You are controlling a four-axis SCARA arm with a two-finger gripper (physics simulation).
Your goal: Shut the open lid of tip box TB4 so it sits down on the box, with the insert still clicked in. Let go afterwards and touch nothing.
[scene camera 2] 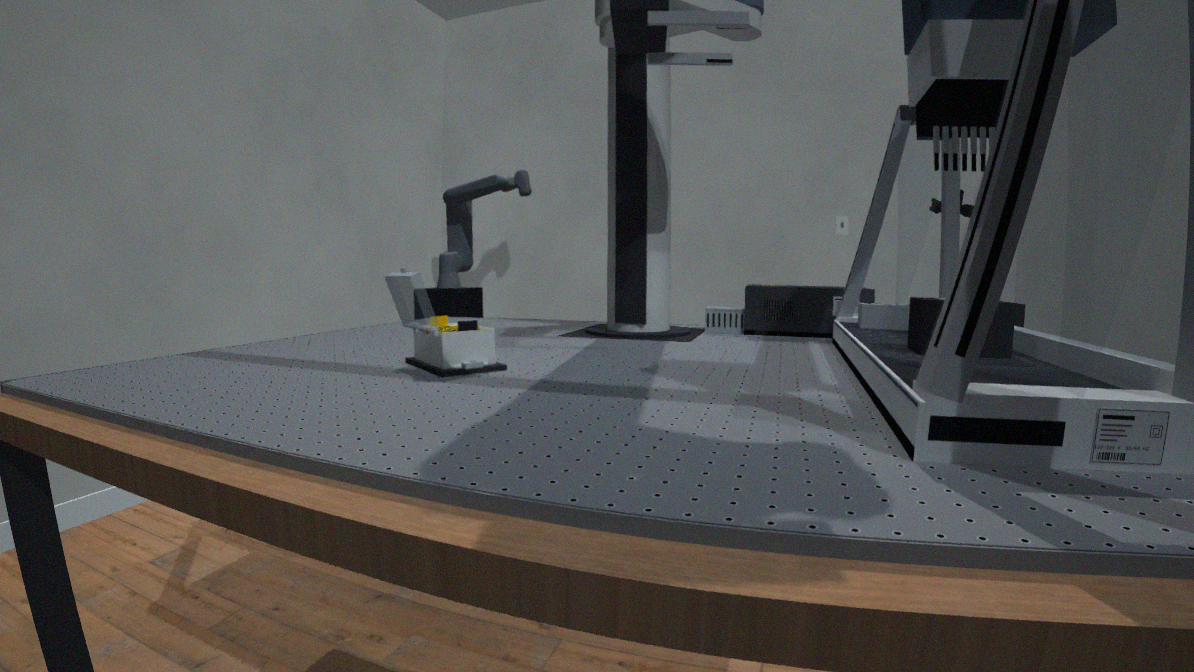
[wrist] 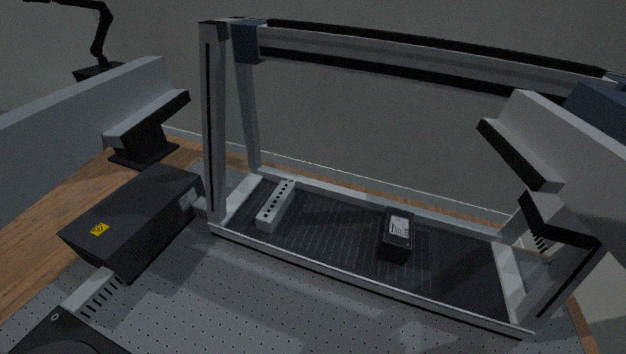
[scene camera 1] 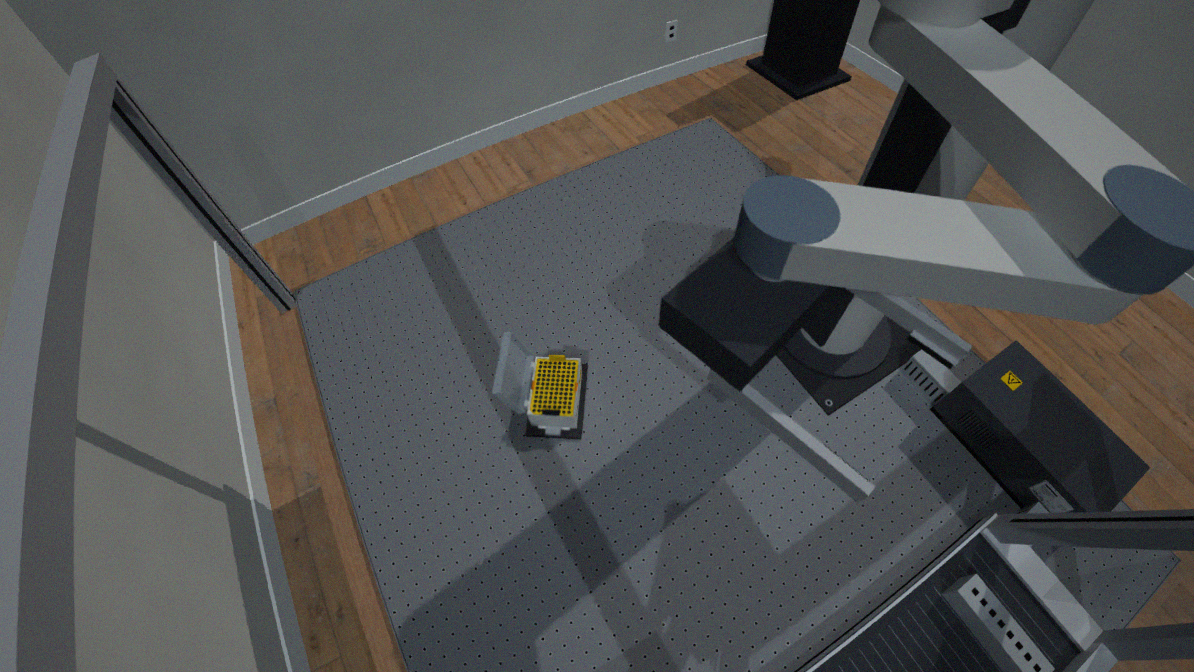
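Seen in the pictures: gripper, fingertip midpoint: [scene camera 2: 739,41] [wrist: 333,90] [scene camera 1: 920,419]; arm's base at its link origin: [scene camera 2: 638,337] [scene camera 1: 829,329].
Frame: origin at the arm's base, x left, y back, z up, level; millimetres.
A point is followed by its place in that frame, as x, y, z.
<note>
The tip box [scene camera 1: 551,422] @[-97, -609, 44] [scene camera 2: 456,349] @[-107, -624, 48] is white and sits on a thin black base on the perforated board. No TB4 label is readable. Its translucent lid [scene camera 1: 511,375] @[-183, -636, 112] [scene camera 2: 406,295] @[-175, -649, 126] stands open, tilted up and outward at the hinge side. The yellow insert [scene camera 1: 555,386] @[-145, -572, 70] [scene camera 2: 439,320] @[-191, -544, 80] with rows of holes lies in the box top; whether it is clicked in cannot be told. My gripper [scene camera 1: 919,419] @[271, -401, 536] [scene camera 2: 731,43] @[271, -401, 536] [wrist: 333,90] @[271, -401, 536] is open and empty, its two fingers far apart. It is well above the board, off to the side of the box. The box does not show in the wrist view.
A framed machine with a grey bed [scene camera 1: 910,621] @[486, -297, 62] [wrist: 330,235] @[539, -373, 62] stands on the board, holding a white slotted block [wrist: 275,206] @[541, -214, 107] and a dark block [wrist: 396,237] @[539, -526, 132]. A dark box with a yellow warning label [scene camera 1: 1044,425] @[390, 100, 128] [scene camera 2: 785,310] @[346, 34, 73] [wrist: 135,220] @[353, 65, 128] stands near my arm's column [scene camera 2: 660,200] @[61, -43, 320].
</note>
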